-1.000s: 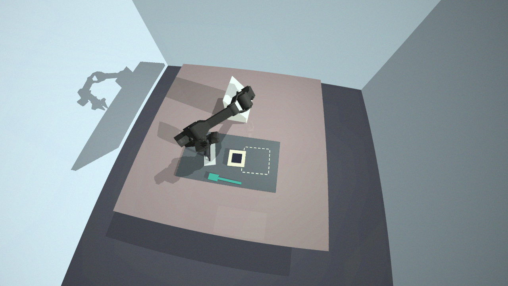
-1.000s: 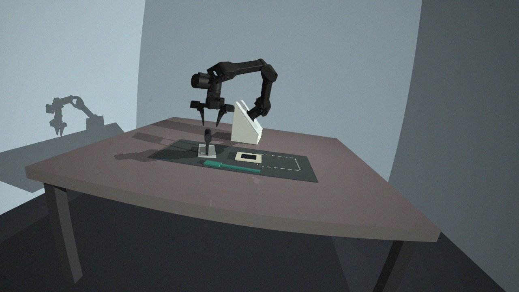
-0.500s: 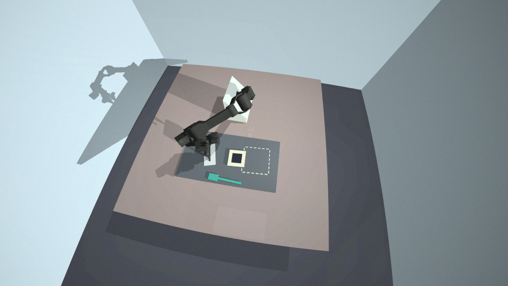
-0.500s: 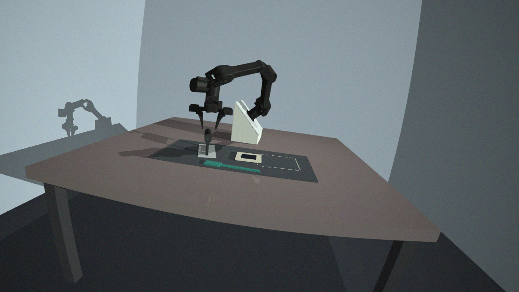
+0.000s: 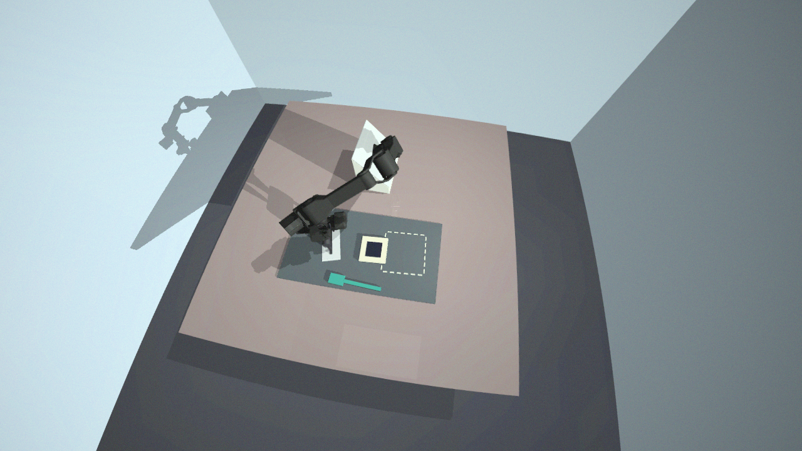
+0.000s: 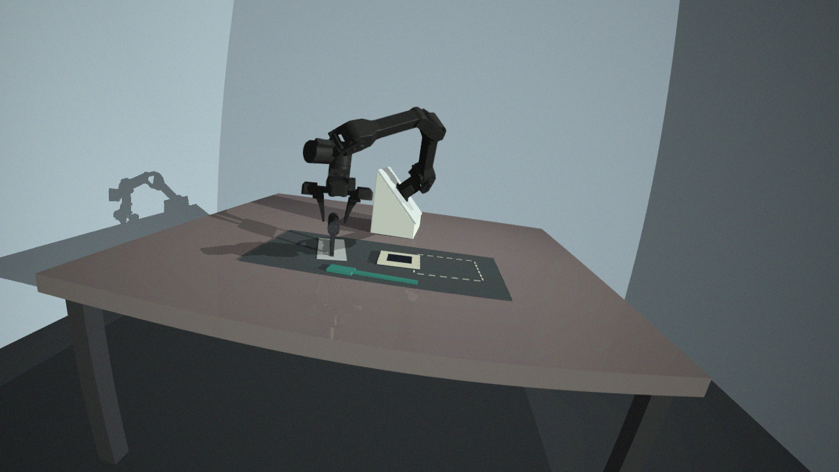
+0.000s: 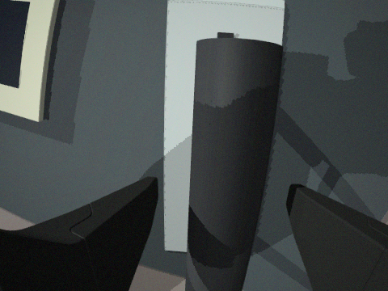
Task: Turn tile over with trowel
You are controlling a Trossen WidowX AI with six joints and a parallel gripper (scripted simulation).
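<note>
Right now my gripper tip is 20 mm short of the grey float and 40 mm above it. The rest, counted from my gripper tip: cream tile: 40 mm ahead, 190 mm to the left, 70 mm below; teal trowel: 180 mm ahead, 110 mm to the left, 70 mm below; mat: 40 mm ahead, 140 mm to the left, 90 mm below.
</note>
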